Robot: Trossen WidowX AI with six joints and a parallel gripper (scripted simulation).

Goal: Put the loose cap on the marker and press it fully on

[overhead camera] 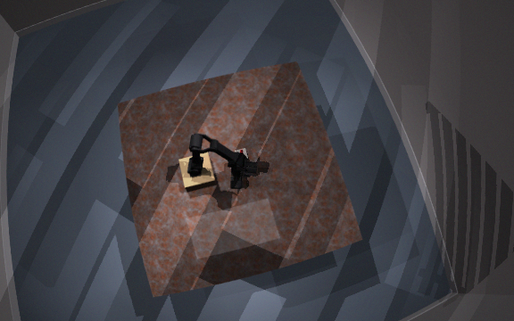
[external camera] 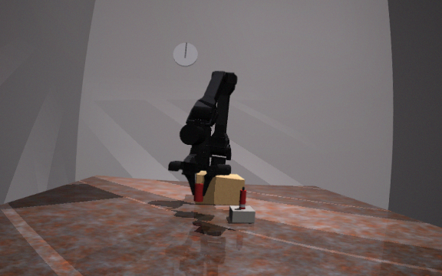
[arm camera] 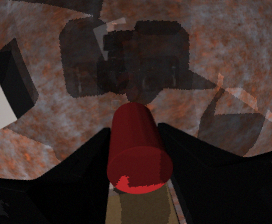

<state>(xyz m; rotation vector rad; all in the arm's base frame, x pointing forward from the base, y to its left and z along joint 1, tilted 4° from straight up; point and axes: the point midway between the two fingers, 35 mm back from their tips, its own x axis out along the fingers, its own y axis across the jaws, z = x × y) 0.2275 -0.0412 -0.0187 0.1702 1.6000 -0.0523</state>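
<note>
Right now my gripper tip is 5 cm short of the grey holder block, 13 cm to the right of it and 4 cm above it. Also, from my gripper tip: red cap: 1 cm above.
</note>
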